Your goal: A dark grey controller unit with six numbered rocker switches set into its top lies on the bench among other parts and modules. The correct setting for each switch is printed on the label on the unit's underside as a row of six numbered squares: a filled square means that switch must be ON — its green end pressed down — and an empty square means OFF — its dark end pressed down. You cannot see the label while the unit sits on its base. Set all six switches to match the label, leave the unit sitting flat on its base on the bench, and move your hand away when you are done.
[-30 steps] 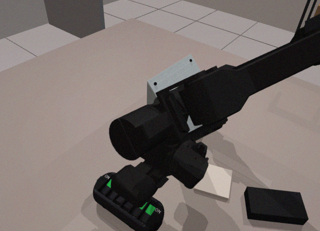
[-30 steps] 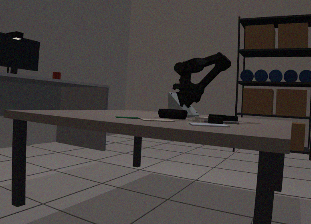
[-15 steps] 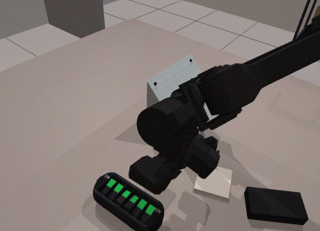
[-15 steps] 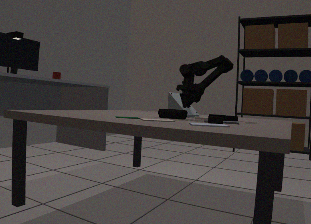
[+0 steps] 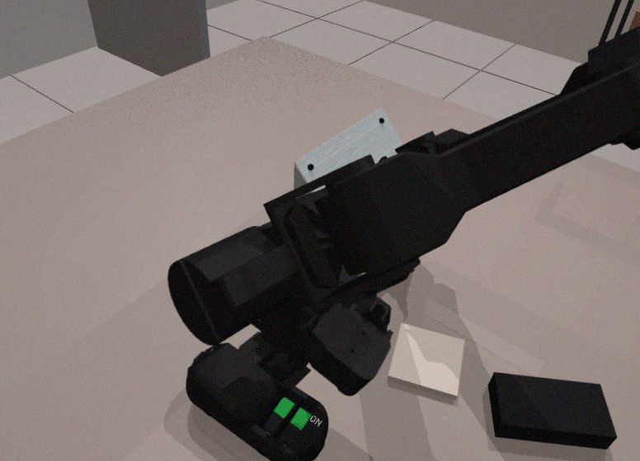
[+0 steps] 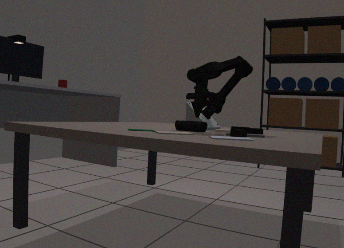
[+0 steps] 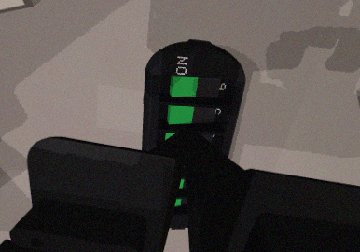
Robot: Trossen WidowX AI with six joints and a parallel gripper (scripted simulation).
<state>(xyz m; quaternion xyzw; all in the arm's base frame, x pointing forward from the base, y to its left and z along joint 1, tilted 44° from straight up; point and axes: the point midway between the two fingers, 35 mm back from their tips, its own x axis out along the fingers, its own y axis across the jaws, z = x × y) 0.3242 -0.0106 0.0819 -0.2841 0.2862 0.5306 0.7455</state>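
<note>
The beige square tile is 15 cm behind my gripper tip, 10 cm to the left of it and 6 cm below it. From my gripper tip the other things lie so: black block 24 cm to the left, 16 cm behind, 5 cm below; then pale sheet 30 cm ahead, 22 cm to the left, 6 cm below; then thin green strip 22 cm ahead, 18 cm to the right, 7 cm below.
</note>
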